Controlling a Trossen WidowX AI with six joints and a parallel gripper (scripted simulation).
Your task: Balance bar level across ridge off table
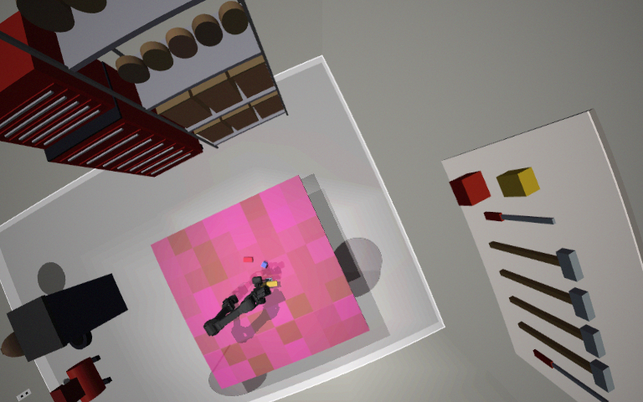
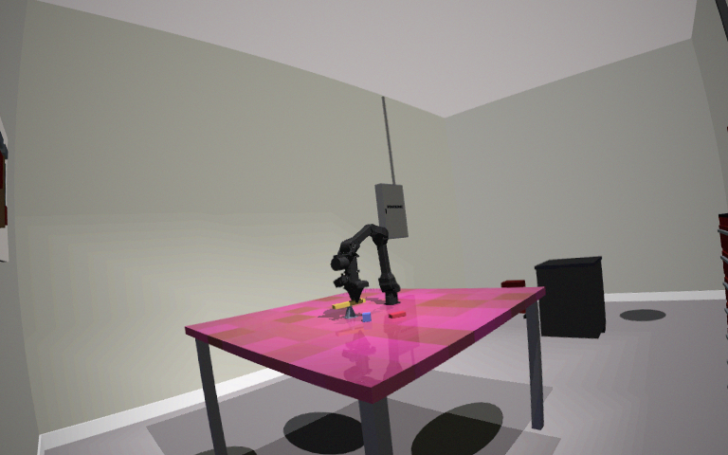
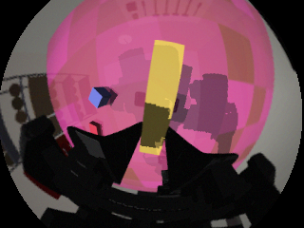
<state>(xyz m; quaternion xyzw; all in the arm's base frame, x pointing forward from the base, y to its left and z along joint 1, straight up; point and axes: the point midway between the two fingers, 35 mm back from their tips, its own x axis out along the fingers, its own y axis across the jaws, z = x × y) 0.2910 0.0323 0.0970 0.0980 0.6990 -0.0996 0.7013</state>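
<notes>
Right now the yellow bar is 3 cm ahead of my gripper tip and 1 cm to the right of it. From my gripper tip the other things lie so: small blue cube (6 cm ahead, 12 cm to the left, 5 cm below); small red block (4 cm behind, 20 cm to the left, 5 cm below).
</notes>
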